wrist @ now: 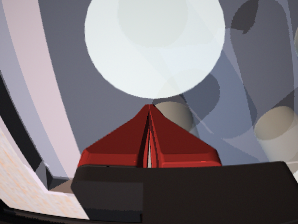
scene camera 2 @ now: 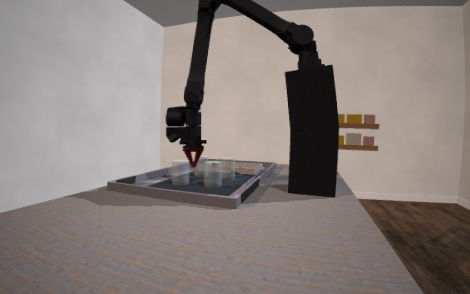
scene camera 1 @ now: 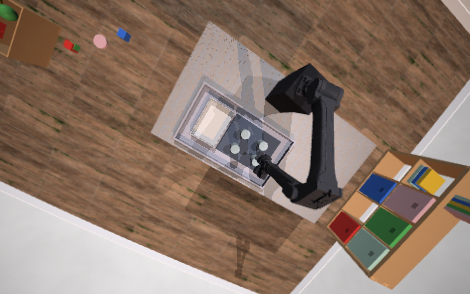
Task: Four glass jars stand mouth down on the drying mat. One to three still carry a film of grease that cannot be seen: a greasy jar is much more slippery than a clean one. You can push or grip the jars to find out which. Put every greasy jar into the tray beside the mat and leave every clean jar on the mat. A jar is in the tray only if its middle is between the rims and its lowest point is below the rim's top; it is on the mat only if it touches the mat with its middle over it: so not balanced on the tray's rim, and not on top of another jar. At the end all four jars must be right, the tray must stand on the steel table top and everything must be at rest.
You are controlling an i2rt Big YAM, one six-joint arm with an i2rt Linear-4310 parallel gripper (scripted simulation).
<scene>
I see my gripper, a pale tray and a dark drying mat.
</scene>
